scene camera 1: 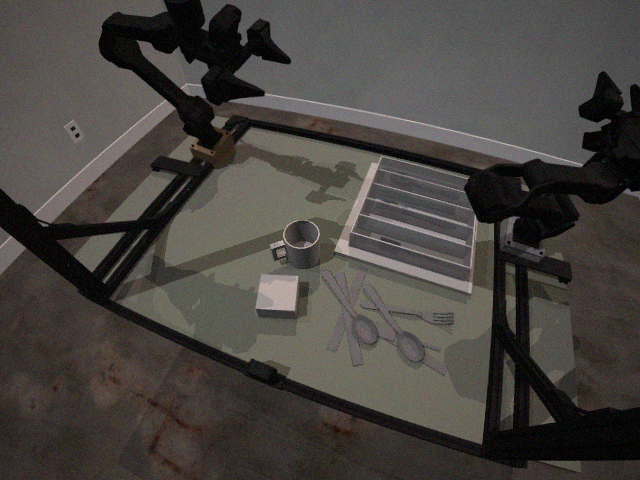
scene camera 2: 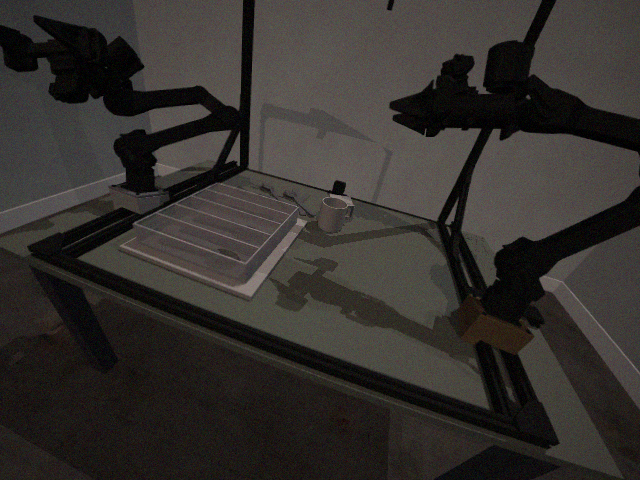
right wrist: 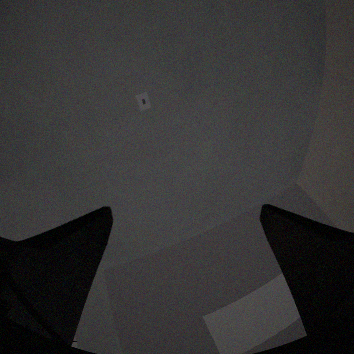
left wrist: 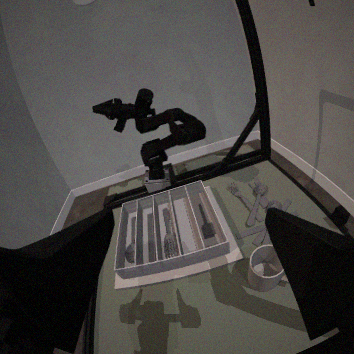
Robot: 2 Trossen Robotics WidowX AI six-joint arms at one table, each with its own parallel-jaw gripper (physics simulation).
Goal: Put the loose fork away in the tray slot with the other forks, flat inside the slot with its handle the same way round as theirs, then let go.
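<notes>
The loose fork [scene camera 1: 428, 315] [left wrist: 240, 197] lies beside the tray, a spoon handle crossing its handle; its tines point right in scene camera 1. The slotted tray [scene camera 1: 356, 241] [scene camera 2: 191, 258] [left wrist: 175, 261] holds forks [left wrist: 170, 245] in its middle slot, tines toward the near end in the left wrist view, opposite to the loose fork's. In scene camera 2 I cannot make out the loose fork. My left gripper [scene camera 1: 276, 78] [scene camera 2: 392, 111] [left wrist: 192, 217] is open and empty, high above the table. My right gripper [scene camera 1: 618, 80] [right wrist: 187, 214] is open and empty, raised and facing away from the table.
Loose spoons [scene camera 1: 366, 329] [scene camera 1: 410, 346] and knives lie crossed around the fork's handle. A mug [scene camera 1: 301, 253] [scene camera 2: 331, 217] [left wrist: 264, 275] and a white box [scene camera 1: 277, 295] stand left of them in scene camera 1. A spatula [left wrist: 207, 228] lies in the tray's right slot in the left wrist view.
</notes>
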